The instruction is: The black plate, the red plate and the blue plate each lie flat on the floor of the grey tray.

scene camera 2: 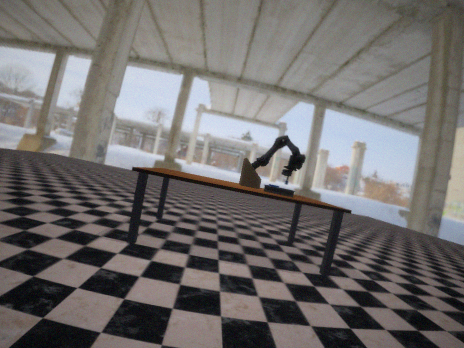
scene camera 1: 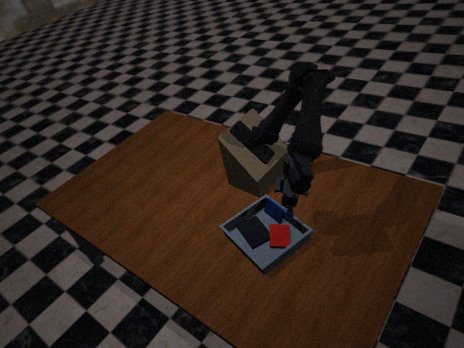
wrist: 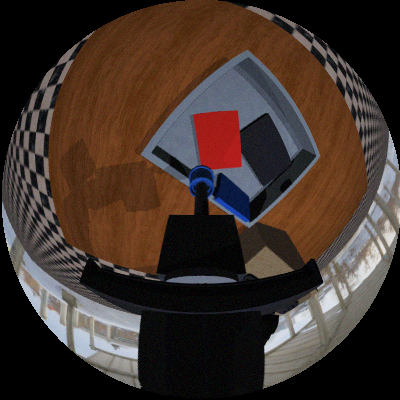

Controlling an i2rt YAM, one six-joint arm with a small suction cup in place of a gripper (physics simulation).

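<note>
The black plate and the red plate lie flat on the floor of the grey tray, with their edges close together. The blue plate stands steeply tilted, leaning against a tray wall on the side toward the arm's base. My gripper, a small blue suction cup, is open and carries no plate. It hangs above the tray's wall, beside the blue plate and apart from it. In scene camera 2 the plates are too small to tell well.
A tan wedge-shaped block carries the arm's base and stands close behind the tray on the wooden table. The tray's raised walls surround the plates. The arm casts a shadow on the table beside the tray.
</note>
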